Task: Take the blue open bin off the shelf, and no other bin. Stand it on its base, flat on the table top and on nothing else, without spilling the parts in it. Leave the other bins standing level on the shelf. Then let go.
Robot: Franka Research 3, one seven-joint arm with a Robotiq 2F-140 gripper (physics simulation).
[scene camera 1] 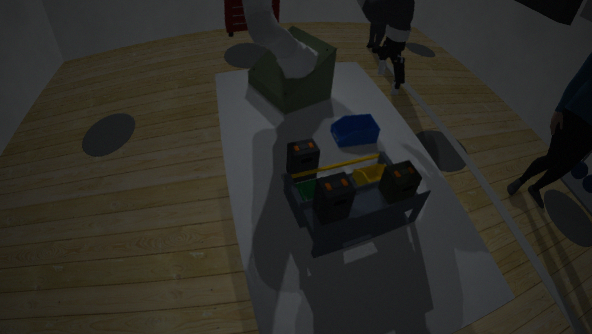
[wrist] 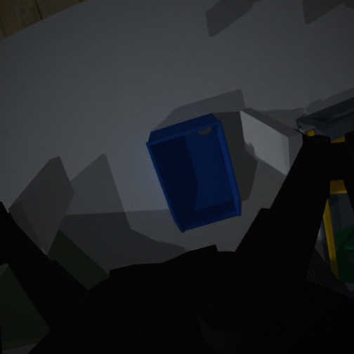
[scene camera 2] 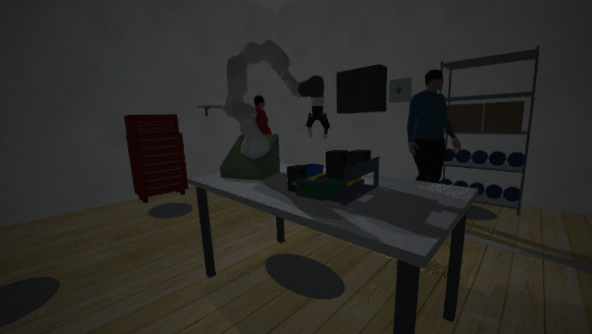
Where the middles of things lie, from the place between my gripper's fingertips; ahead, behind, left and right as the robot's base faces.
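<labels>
Dark box [scene camera 1: 303,155], from my hand: 180 mm below, 410 mm to the right, 100 mm ahead. Blue bin [scene camera 1: 352,130] in sight, from my hand: 210 mm below, 130 mm to the right.
</labels>
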